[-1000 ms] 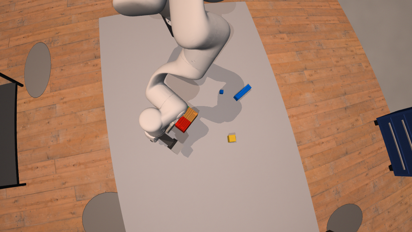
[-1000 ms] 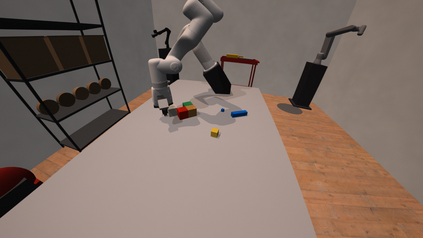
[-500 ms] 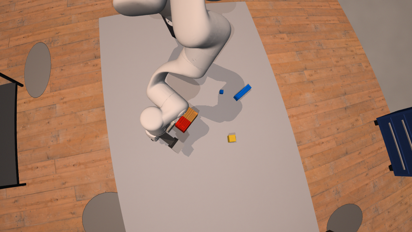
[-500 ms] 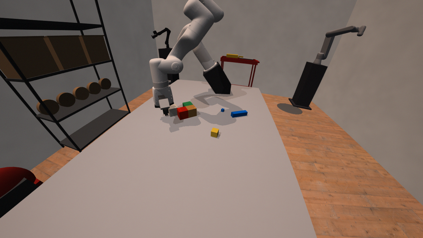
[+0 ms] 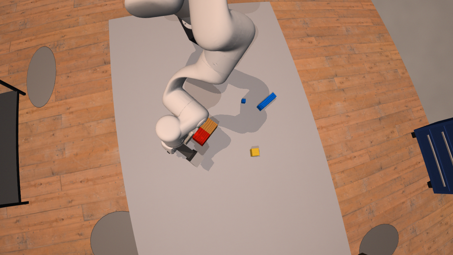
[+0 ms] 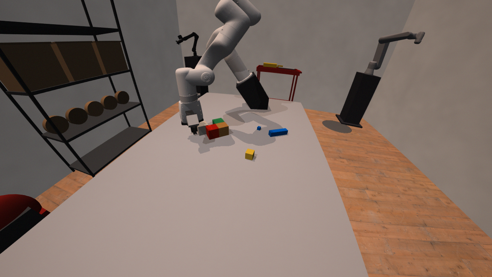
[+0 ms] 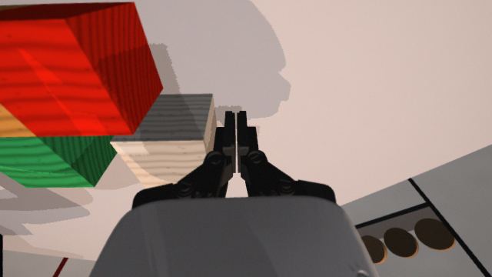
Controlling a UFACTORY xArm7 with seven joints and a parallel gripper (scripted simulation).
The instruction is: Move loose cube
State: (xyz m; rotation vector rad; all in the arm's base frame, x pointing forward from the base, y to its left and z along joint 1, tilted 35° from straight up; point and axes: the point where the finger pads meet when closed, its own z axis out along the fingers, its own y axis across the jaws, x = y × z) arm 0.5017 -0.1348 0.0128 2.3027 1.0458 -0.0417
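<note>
My gripper is now 20 mm past the red cube and 90 mm to the right of it. From my hand the other things lie so: orange cube (50 mm behind, 130 mm to the left); white cube (30 mm behind, 30 mm to the left); green cube (90 mm behind, 90 mm to the left).
</note>
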